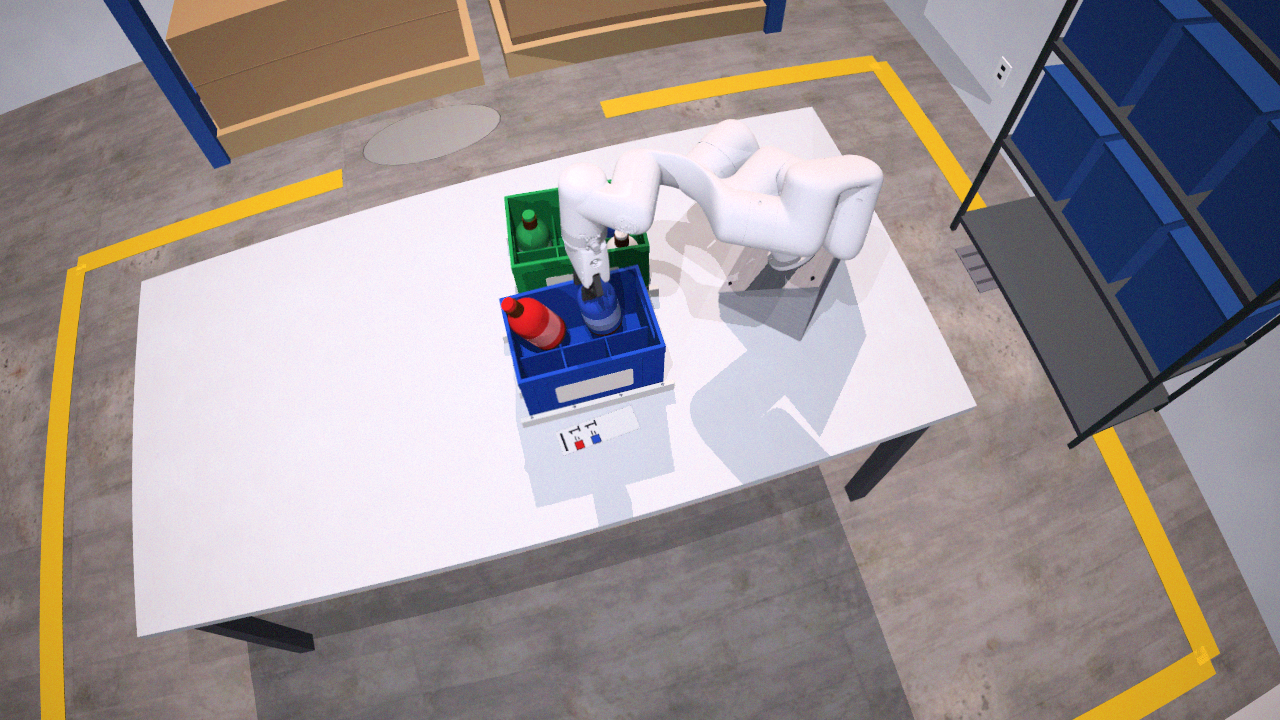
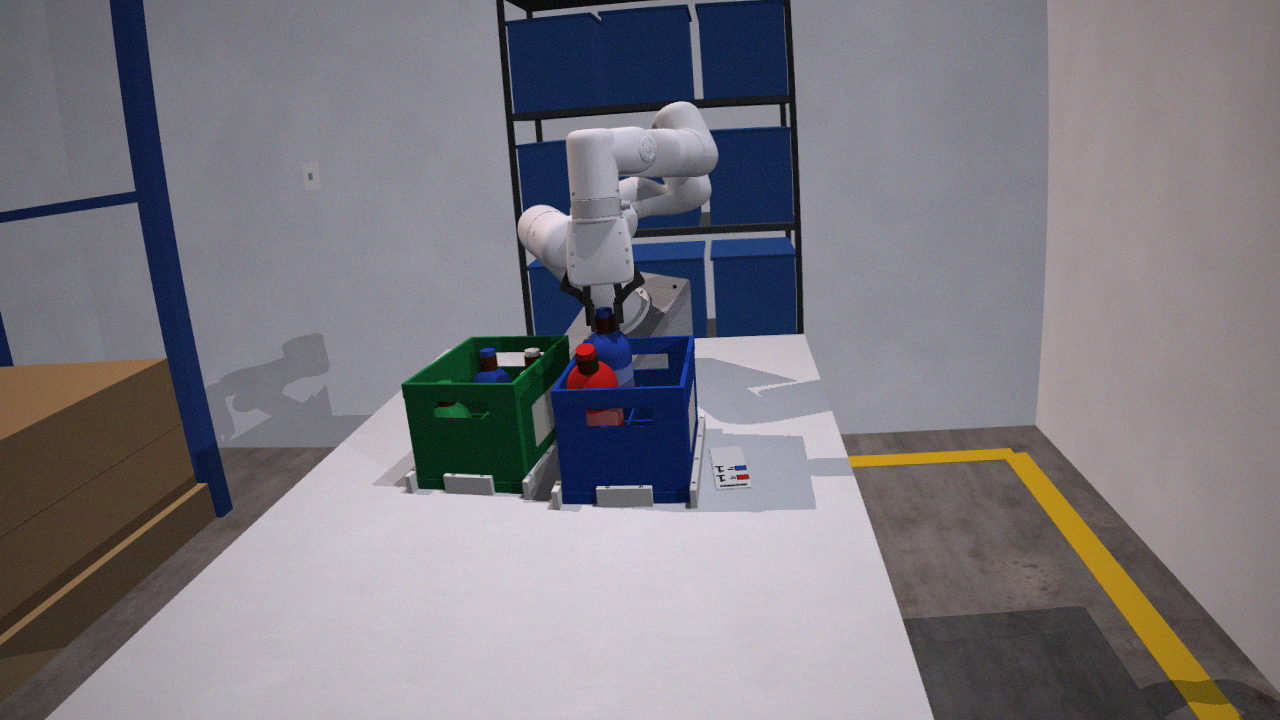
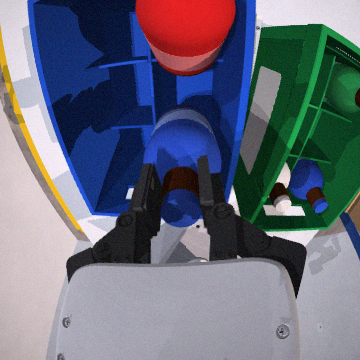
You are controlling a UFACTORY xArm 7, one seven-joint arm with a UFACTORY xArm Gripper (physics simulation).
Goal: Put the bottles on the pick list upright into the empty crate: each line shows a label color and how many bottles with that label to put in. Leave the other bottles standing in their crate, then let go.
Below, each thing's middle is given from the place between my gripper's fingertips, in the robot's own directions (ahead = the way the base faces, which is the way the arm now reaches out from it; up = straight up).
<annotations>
I see the red bottle point(image 1: 527, 317) 11 cm ahead of my hand, 7 cm below it and 2 cm to the right of it. Round my hand: pick list point(image 1: 619, 422) 22 cm below, 18 cm to the left, 6 cm ahead; then green bottle point(image 1: 532, 233) 26 cm to the right, 13 cm below, 4 cm ahead.
</annotations>
